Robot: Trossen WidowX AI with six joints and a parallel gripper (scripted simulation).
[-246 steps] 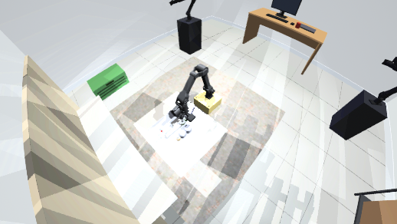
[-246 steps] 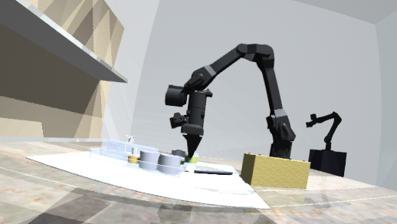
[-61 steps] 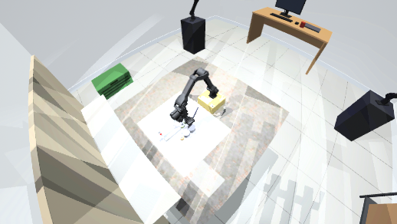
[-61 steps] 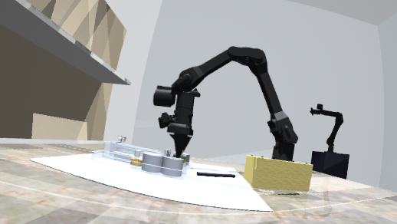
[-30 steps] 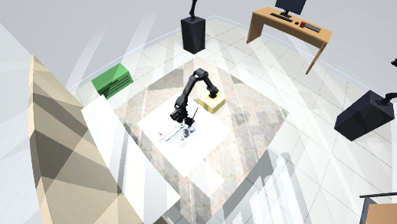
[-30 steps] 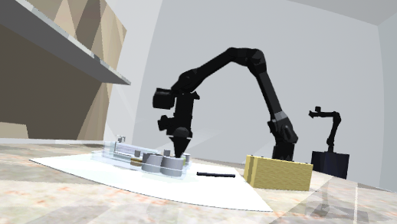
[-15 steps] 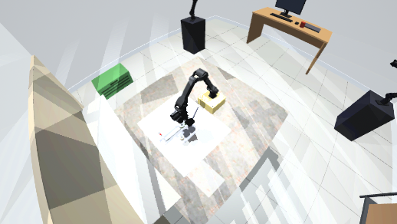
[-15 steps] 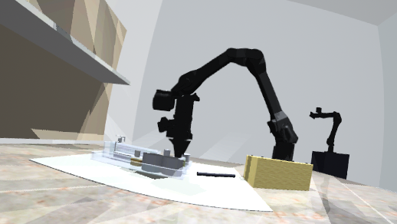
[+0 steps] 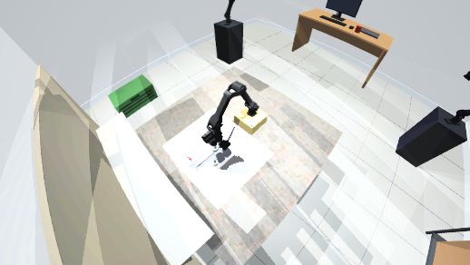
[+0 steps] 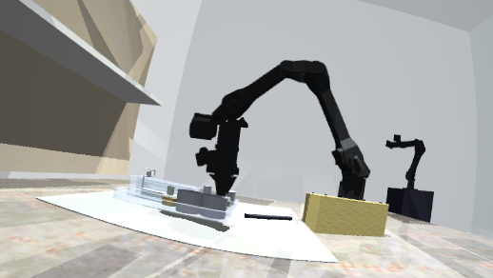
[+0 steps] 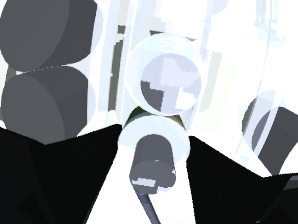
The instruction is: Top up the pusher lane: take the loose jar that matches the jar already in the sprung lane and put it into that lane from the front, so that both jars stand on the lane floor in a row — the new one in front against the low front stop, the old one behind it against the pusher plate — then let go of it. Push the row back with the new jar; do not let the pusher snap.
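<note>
Now: the black rod 130 mm behind my gripper tip, 20 mm to the right of it and 30 mm below it. Also, from my gripper tip: clear lane fixture (140 mm ahead, 20 mm to the right, 10 mm below).
</note>
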